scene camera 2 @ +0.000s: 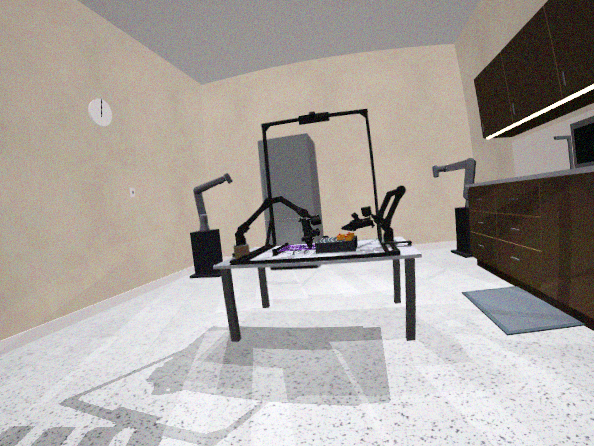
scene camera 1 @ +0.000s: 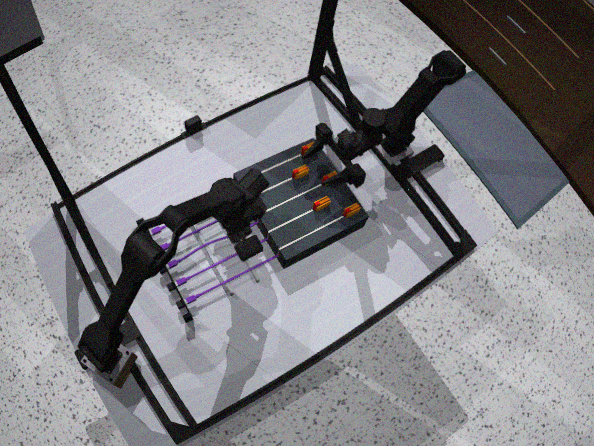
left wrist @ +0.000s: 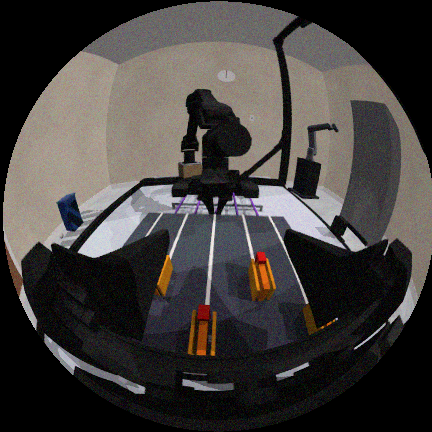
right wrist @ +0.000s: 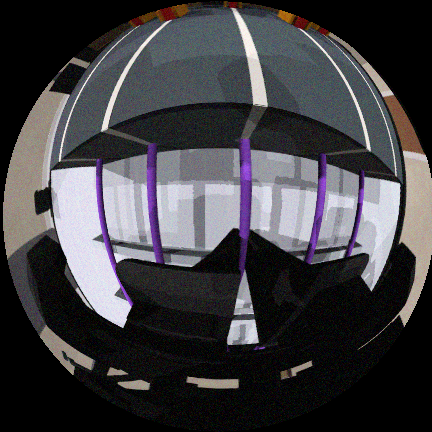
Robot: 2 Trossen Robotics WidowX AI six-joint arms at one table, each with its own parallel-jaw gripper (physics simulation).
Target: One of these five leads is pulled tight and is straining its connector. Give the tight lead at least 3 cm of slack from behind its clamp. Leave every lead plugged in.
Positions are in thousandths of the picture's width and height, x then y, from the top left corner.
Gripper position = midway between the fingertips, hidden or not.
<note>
My left gripper (scene camera 1: 526, 382) is open and holds nothing. Further things: my right gripper (scene camera 1: 400, 526), a purple lead (right wrist: 566, 334) and a purple lead (right wrist: 351, 344).
My left gripper is seen too in the left wrist view (left wrist: 529, 545). My right gripper is seen too in the left wrist view (left wrist: 497, 515) and in the right wrist view (right wrist: 554, 543).
</note>
